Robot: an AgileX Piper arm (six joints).
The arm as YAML. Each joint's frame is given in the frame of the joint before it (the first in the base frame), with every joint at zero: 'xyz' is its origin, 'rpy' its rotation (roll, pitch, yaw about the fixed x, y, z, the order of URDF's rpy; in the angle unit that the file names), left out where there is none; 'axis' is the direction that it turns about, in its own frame. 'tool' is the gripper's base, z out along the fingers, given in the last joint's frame.
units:
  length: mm
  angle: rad
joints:
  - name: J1
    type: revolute
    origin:
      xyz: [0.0, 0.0, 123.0]
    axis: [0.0, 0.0, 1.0]
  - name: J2
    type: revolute
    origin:
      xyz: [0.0, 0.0, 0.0]
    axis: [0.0, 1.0, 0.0]
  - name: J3
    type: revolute
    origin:
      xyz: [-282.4, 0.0, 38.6]
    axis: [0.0, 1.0, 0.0]
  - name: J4
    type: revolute
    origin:
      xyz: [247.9, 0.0, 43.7]
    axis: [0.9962, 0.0, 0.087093]
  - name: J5
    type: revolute
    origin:
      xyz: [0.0, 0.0, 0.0]
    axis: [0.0, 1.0, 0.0]
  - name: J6
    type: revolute
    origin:
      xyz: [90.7, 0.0, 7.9]
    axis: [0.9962, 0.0, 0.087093]
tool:
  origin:
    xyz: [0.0, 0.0, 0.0]
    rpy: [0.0, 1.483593, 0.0]
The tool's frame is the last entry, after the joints.
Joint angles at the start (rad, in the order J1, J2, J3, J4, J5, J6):
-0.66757, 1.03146, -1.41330, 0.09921, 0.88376, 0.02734
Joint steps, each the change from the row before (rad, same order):
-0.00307, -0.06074, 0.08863, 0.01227, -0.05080, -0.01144
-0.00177, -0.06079, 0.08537, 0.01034, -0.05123, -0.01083
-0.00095, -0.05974, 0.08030, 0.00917, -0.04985, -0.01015
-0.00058, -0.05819, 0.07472, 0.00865, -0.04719, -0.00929
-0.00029, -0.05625, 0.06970, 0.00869, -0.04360, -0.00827
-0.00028, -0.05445, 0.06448, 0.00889, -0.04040, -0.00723
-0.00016, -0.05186, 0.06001, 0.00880, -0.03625, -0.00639
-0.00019, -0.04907, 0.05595, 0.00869, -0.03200, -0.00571
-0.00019, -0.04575, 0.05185, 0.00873, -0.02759, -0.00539
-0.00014, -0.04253, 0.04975, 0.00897, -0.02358, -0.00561
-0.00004, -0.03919, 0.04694, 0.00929, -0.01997, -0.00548
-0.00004, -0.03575, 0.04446, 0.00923, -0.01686, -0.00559
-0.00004, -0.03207, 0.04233, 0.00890, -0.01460, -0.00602
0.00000, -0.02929, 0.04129, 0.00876, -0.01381, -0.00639
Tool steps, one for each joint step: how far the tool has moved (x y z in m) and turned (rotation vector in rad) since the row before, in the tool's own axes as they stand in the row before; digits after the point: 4 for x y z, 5 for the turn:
0.0148, -0.0009, -0.0058, -0.00506, -0.02325, -0.00001
0.0147, -0.0008, -0.0062, -0.00414, -0.02696, -0.00097
0.0142, -0.0007, -0.0065, -0.00352, -0.02956, -0.00138
0.0135, -0.0007, -0.0067, -0.00309, -0.03091, -0.00109
0.0129, -0.0006, -0.0067, -0.00299, -0.03039, -0.00015
0.0121, -0.0006, -0.0068, -0.00286, -0.03061, 0.00096
0.0116, -0.0006, -0.0065, -0.00266, -0.02833, 0.00172
0.0111, -0.0007, -0.0060, -0.00236, -0.02536, 0.00235
0.0106, -0.0007, -0.0055, -0.00223, -0.02174, 0.00276
0.0107, -0.0008, -0.0047, -0.00209, -0.01664, 0.00295
0.0105, -0.0008, -0.0039, -0.00213, -0.01252, 0.00349
0.0103, -0.0009, -0.0032, -0.00188, -0.00847, 0.00350
0.0101, -0.0010, -0.0024, -0.00143, -0.00469, 0.00298
0.0101, -0.0011, -0.0017, -0.00100, -0.00219, 0.00269

